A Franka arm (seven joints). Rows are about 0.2 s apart.
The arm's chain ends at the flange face. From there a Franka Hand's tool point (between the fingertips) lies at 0.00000 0.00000 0.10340 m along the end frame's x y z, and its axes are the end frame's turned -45 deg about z.
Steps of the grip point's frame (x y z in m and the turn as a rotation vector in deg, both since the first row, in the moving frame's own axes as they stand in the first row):
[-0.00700, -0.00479, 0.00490, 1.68, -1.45, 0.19]
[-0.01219, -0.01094, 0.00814, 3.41, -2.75, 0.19]
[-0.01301, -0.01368, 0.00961, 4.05, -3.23, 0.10]
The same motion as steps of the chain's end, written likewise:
[-0.00434, 0.00186, 0.00498, 0.16, -2.21, 0.19]
[-0.00850, 0.00174, 0.00844, 0.47, -4.36, 0.19]
[-0.00960, 0.00058, 0.01003, 0.58, -5.15, 0.10]

